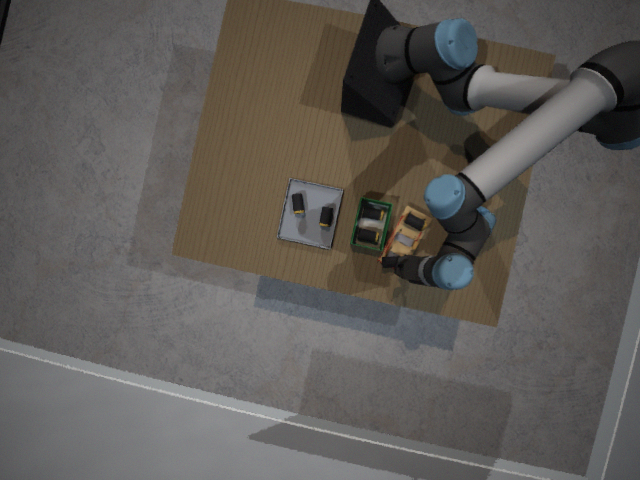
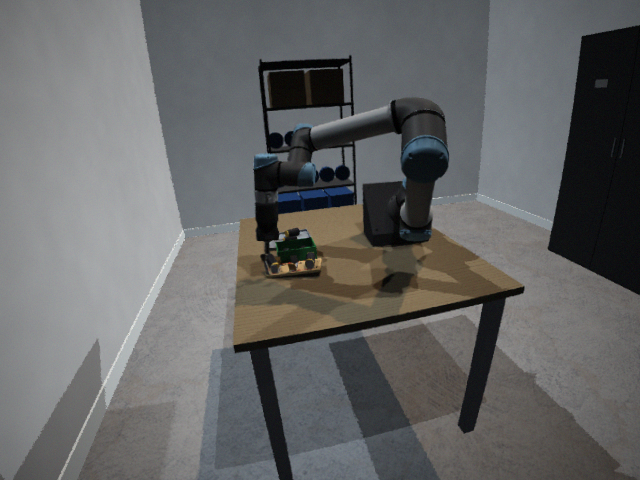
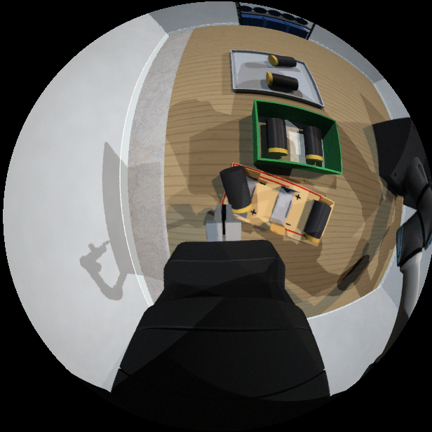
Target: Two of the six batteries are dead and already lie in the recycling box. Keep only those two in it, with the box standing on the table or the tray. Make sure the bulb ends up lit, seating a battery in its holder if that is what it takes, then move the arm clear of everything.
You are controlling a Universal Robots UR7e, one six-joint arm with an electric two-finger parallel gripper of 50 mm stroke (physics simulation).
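Frame: origin at the arm's base, x ahead, y left, z up, level; millimetres.
Where they show: gripper, fingertip midpoint: (image 2: 267, 252); arm's base, link origin: (image 1: 392, 55).
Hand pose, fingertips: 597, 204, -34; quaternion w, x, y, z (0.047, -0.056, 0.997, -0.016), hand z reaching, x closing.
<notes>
Things, the pixels of their top centre, and the offset from my fingertips, as dx, dy, dz.
- battery, top centre: (image 1: 416, 222) (image 2: 309, 255) -150, +8, -29
- green box, top centre: (image 1: 371, 224) (image 2: 295, 244) -108, -124, -32
- grey tray, top centre: (image 1: 309, 213) (image 2: 288, 238) -89, -323, -80
My gripper (image 3: 223, 213) (image 2: 266, 248) is shut and empty, low at the left end of the wooden holder board (image 3: 264, 201) (image 2: 297, 272). Right beside it, a black battery (image 3: 235, 189) with a yellow end lies skewed and looks raised over the left holder. The middle holder (image 3: 282, 204) is empty. Another battery (image 3: 317, 220) (image 1: 414, 221) lies in the right holder. The green box (image 3: 297, 167) (image 1: 356, 224) (image 2: 302, 253) stands upright on the table with two batteries, one (image 3: 276, 136) (image 1: 368, 236) left and one (image 3: 313, 143) (image 1: 372, 213) right. I cannot tell whether the bulb is lit.
The grey tray (image 3: 250, 75) (image 1: 311, 238), beyond the box, holds two lying batteries, one (image 3: 283, 81) (image 1: 326, 216) nearer and one (image 3: 284, 61) (image 1: 297, 203) farther. The box stands close between tray and board. The black arm mount (image 1: 367, 77) (image 2: 379, 217) stands on the table.
</notes>
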